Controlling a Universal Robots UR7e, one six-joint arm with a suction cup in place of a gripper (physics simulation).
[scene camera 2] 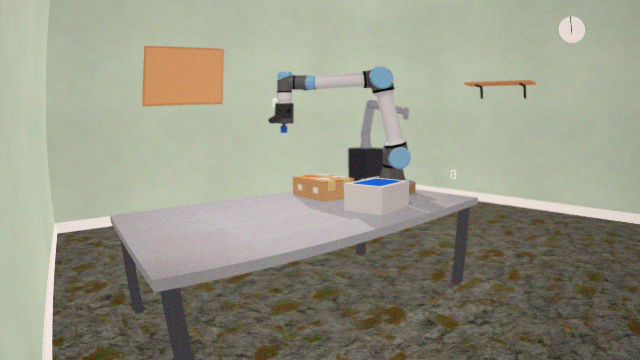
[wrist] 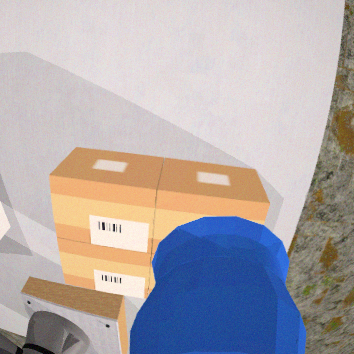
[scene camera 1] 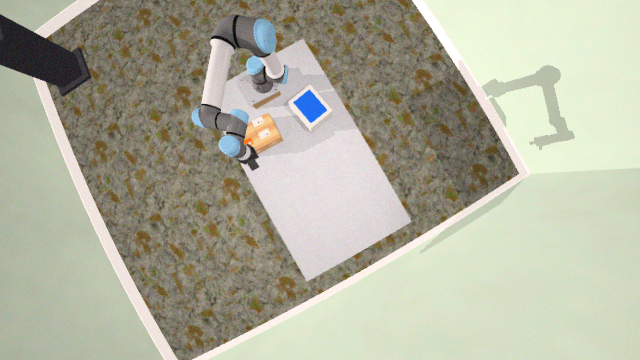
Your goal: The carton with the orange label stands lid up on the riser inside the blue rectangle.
Observation:
The suction cup (wrist: 216, 277) holds nothing. The table carries a white riser with blue rectangle (scene camera 2: 378, 196).
The white riser with blue rectangle is seen too in scene camera 1 (scene camera 1: 309, 107).

